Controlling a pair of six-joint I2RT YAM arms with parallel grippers.
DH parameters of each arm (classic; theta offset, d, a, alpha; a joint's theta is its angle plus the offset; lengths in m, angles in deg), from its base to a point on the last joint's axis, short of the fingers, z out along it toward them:
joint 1: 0 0.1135 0.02 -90
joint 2: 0 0 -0.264 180
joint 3: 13.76 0 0.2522 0
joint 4: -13.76 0 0.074 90
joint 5: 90 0 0 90
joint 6: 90 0.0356 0 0
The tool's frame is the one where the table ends.
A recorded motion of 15 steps. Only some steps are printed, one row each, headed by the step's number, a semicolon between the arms.
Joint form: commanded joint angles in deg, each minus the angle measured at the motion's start. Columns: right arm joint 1, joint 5, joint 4, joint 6, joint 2, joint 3; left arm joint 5, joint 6, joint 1, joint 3, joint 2, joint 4.
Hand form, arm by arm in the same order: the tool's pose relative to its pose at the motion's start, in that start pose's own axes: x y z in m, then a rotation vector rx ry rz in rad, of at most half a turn. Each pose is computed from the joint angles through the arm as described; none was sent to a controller.
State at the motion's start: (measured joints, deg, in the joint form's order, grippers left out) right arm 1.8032 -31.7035 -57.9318 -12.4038 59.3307 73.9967; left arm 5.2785 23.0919 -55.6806 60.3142 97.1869 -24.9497
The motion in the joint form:
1: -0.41 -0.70 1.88 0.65 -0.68 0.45; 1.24 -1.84 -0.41 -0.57 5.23 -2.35
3: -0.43 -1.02 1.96 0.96 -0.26 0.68; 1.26 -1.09 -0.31 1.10 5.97 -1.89
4: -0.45 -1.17 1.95 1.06 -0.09 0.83; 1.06 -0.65 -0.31 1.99 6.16 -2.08
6: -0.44 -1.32 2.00 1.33 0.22 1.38; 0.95 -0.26 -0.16 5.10 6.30 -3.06
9: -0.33 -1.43 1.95 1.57 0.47 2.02; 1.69 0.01 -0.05 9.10 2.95 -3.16
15: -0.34 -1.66 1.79 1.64 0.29 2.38; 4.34 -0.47 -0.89 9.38 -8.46 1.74
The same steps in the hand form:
1: -0.0045 0.0014 -0.0055 0.0031 -0.0475 -0.0125; 0.0157 -0.0072 0.0287 0.0764 0.1224 -0.0402
3: -0.0057 0.0005 -0.0044 -0.0025 -0.0470 -0.0060; 0.0079 -0.0033 0.0290 0.0676 0.0996 -0.0263
4: -0.0063 0.0002 -0.0042 -0.0050 -0.0472 -0.0038; 0.0041 -0.0017 0.0280 0.0613 0.0925 -0.0175
6: -0.0086 0.0002 -0.0047 -0.0069 -0.0518 -0.0020; -0.0094 0.0044 0.0210 0.0453 0.0614 -0.0095
9: -0.0110 0.0008 -0.0057 -0.0094 -0.0567 -0.0021; -0.0347 0.0123 -0.0100 0.0072 -0.0594 0.0065
15: -0.0118 0.0021 -0.0079 -0.0121 -0.0629 -0.0045; -0.0575 0.0074 -0.0835 -0.0531 -0.3437 0.0484

